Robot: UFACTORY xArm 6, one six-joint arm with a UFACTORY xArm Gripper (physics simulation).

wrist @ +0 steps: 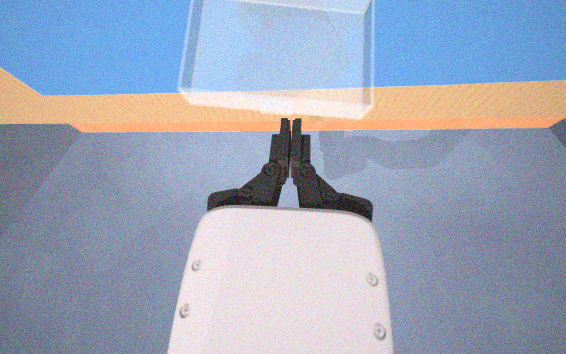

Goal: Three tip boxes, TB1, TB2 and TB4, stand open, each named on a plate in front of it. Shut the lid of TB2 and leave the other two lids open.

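Places are measured from the arm's base along level axes (x ahead, y left, z up), in metres.
Where they show: gripper, between the fingertips: [291, 130].
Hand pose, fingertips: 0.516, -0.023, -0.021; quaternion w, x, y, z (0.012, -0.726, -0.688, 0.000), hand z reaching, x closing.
Observation:
After its pixels a point has its place, as x, y, z.
A clear, see-through lid [280, 55] {0.475, -0.030, -0.054} of one tip box shows at the top middle of the wrist view, its top end cut off by the frame. No name plate shows, so I cannot tell which box it belongs to. The box bodies and the other two lids do not show. My gripper [291, 130] {0.517, -0.023, -0.021} is shut and empty. Its fingertips show just below the lid's near edge, a little right of the small tab on that edge; whether they touch it I cannot tell.
A blue surface [465, 40] {0.531, 0.165, -0.155} lies behind and beside the lid. A wooden table edge [125, 110] {0.599, -0.336, -0.158} runs across the view beyond the fingertips. The grey floor [100, 200] shows below it, with a shadow of the arm to the right.

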